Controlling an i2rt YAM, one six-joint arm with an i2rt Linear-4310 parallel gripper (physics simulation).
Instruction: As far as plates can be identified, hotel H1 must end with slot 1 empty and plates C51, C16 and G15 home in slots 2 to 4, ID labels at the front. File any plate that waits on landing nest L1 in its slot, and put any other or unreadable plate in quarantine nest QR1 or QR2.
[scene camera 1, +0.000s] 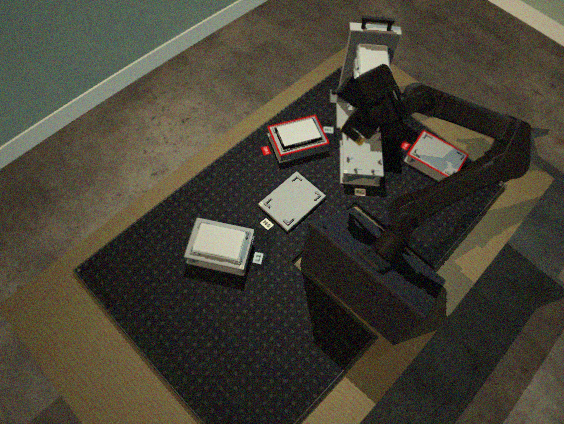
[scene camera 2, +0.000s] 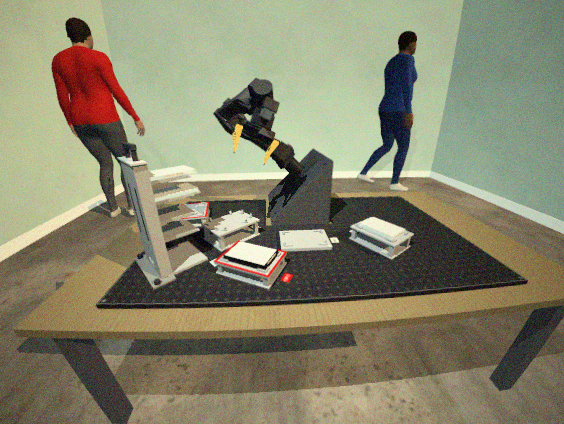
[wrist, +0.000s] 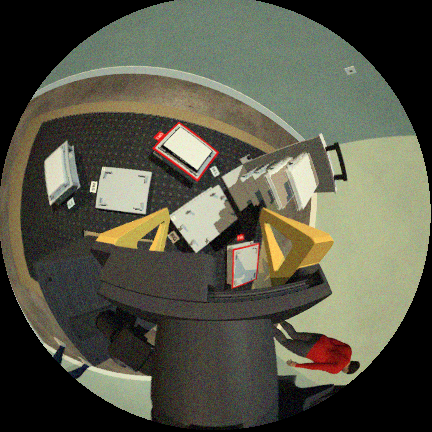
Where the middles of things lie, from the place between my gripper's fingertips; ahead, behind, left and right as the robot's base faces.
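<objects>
My hand is 27 cm above the flat grey nest (scene camera 1: 288, 204), and it is also 19 cm to the right of the nest and 3 cm short of it.
</objects>
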